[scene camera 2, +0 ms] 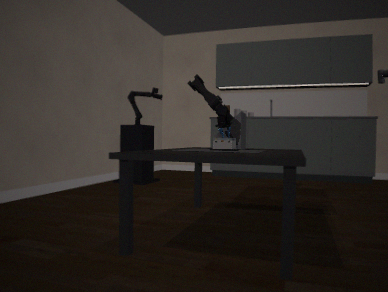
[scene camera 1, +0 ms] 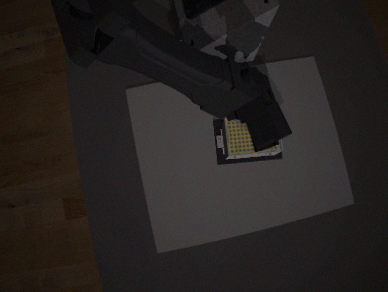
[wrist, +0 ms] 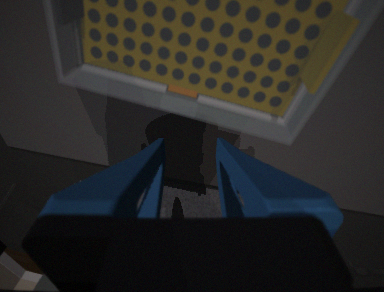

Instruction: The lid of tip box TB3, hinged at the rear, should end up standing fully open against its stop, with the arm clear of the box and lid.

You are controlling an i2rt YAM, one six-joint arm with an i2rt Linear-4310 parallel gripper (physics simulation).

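Places are measured from the arm's base along level axes (x down, y left, z ahead), in millimetres.
Pixels of known places: gripper, fingertip midpoint: (scene camera 2: 226, 138) (wrist: 190, 147); arm's base at its link origin: (scene camera 2: 232, 123).
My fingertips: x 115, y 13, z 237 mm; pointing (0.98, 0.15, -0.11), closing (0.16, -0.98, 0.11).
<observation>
Ahead of a thing's pixels: the offset from my fingertips to its middle. "spot": to the spot under its first point. Level surfaces: height alone.
The tip box @(dz +68, dx +32, dy +5 mm) (scene camera 1: 240, 141) (scene camera 2: 224, 144) (wrist: 200, 47) has a yellow rack with dark round holes inside a pale, translucent rim. An orange tab @(spot: dz +38, dx -7, dy +6 mm) (wrist: 183, 92) sits on its near edge in the wrist view. No lid standing upright can be made out; whether a clear lid lies over the rack I cannot tell. My gripper (scene camera 2: 226, 133) (wrist: 190, 147) is partly open, with nothing between its blue fingers. In the wrist view the tips show just outside the rim, below the orange tab. In scene camera 1 its dark body covers part of the box and hides the fingertips.
The box stands in a dark tray @(spot: dz +120, dx +63, dy -1 mm) (scene camera 1: 250, 161) with a small white label @(spot: dz +61, dx +52, dy -65 mm) (scene camera 1: 219, 141), on a pale mat @(dx +71 mm) (scene camera 1: 175, 200). My arm (scene camera 1: 170, 65) reaches in from the upper left. A second arm (scene camera 2: 134, 104) stands on a dark pedestal (scene camera 2: 137, 150) beyond the table (scene camera 2: 165, 156).
</observation>
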